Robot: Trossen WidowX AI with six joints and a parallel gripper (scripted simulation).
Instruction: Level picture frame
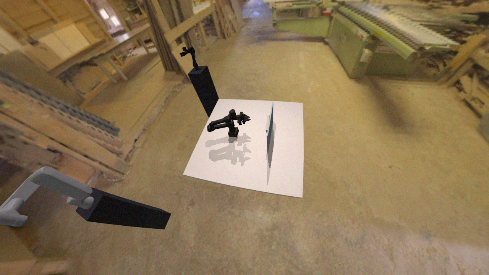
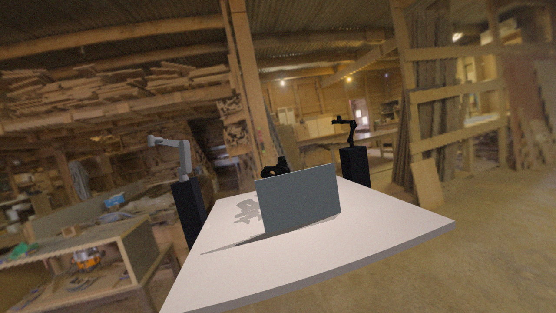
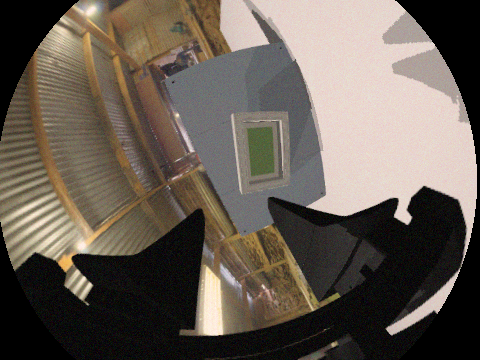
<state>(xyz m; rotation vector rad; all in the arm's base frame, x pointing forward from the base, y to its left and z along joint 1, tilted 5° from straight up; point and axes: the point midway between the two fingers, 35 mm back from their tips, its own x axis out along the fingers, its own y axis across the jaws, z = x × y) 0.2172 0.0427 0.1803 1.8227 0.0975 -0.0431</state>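
My gripper tip is 20 cm short of the picture frame, 2 cm to the right of it and 9 cm above it. Also, from my gripper tip: wall panel (21 cm ahead, 11 cm below).
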